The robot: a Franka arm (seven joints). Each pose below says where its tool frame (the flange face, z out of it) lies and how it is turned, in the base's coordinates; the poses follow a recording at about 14 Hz.
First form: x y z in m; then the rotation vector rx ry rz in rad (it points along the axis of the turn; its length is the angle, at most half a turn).
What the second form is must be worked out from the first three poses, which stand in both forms.
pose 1, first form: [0.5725 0.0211 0.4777 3.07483 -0.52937 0.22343]
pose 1, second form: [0.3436 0.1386 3.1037 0.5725 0.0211 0.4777]
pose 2, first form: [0.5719 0.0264 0.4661 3.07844 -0.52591 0.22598]
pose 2, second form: [0.3409 0.1406 3.1068 0.5719 0.0264 0.4661]
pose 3, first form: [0.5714 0.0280 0.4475 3.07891 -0.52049 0.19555]
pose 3, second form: [0.3370 0.1212 3.1079 0.5714 0.0280 0.4475]
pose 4, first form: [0.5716 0.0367 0.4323 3.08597 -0.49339 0.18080]
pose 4, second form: [0.3187 0.1123 3.1122 0.5716 0.0367 0.4323]
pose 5, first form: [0.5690 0.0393 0.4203 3.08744 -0.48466 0.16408]
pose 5, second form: [0.3129 0.1018 3.1133 0.5690 0.0393 0.4203]
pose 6, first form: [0.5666 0.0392 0.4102 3.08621 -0.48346 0.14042]
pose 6, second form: [0.3120 0.0865 3.1132 0.5666 0.0392 0.4102]
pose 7, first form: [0.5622 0.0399 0.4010 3.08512 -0.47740 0.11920]
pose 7, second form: [0.3081 0.0727 3.1126 0.5622 0.0399 0.4010]
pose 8, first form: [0.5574 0.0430 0.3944 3.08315 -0.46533 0.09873]
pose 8, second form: [0.3005 0.0593 3.1104 0.5574 0.0430 0.3944]
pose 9, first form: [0.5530 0.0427 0.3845 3.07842 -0.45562 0.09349]
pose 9, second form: [0.2949 0.0553 3.1048 0.5530 0.0427 0.3845]
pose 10, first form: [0.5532 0.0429 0.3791 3.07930 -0.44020 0.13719]
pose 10, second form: [0.2857 0.0833 3.1013 0.5532 0.0429 0.3791]
